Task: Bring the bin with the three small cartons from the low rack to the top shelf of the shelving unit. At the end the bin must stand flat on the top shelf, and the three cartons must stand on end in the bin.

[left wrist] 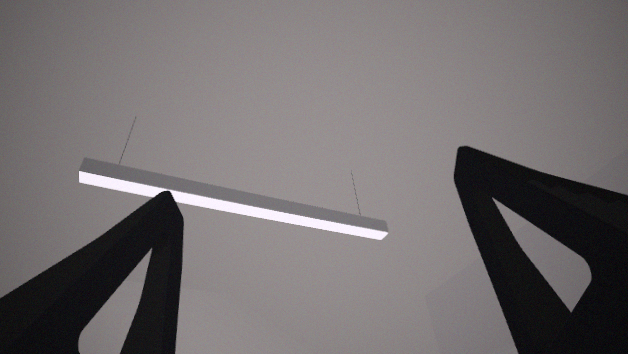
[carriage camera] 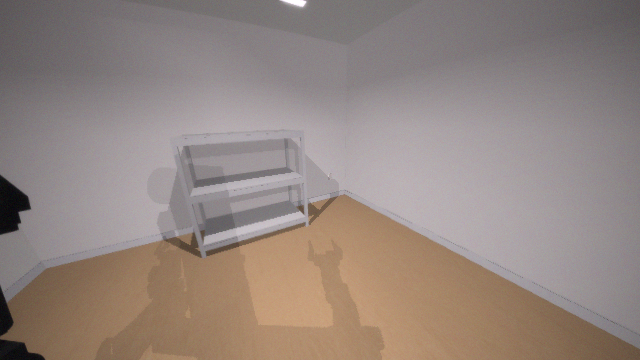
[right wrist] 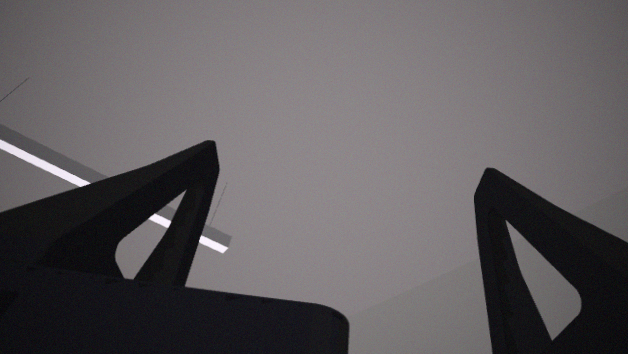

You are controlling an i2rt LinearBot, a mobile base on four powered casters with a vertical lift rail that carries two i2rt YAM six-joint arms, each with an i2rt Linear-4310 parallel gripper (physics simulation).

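Places are measured from the left arm's base along level axes (x ahead, y left, z up), in millimetres.
Pixels of known places: left gripper, fingertip midpoint: [left wrist: 315, 183]; right gripper, fingertip midpoint: [right wrist: 346, 168].
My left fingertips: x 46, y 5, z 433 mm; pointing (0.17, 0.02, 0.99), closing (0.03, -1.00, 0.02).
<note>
Behind a point stands the place of what it marks.
The shelving unit [carriage camera: 305, 180] @[y -72, x 1968, z -229 mm] is light grey with three levels and stands against the far wall, left of the room's corner, in the carriage view. Its top shelf [carriage camera: 242, 135] @[y 468, x 1637, z 336 mm] is seen nearly edge-on, and no bin shows on it. The bin, the three cartons and the low rack do not show in these views. My left gripper [left wrist: 315, 183] @[y 5, x 46, z 433 mm] is open, with nothing between its fingers, and points up at the ceiling. My right gripper [right wrist: 346, 168] @[y -689, x 26, z 443 mm] is open and empty and also points up at the ceiling. Both are away from the shelving unit.
A black part of my left arm [carriage camera: 10, 205] @[y -67, x 55, z 360 mm] shows at the left edge of the carriage view. Walls meet at a corner right of the shelving unit. Shadows of the robot fall on the wooden floor [carriage camera: 400, 280] @[y -958, x 1121, z -863 mm]. A ceiling lamp [left wrist: 280, 212] @[y 208, x 1117, z 1215 mm] [right wrist: 42, 162] @[y 487, x 955, z 1213 mm] hangs overhead.
</note>
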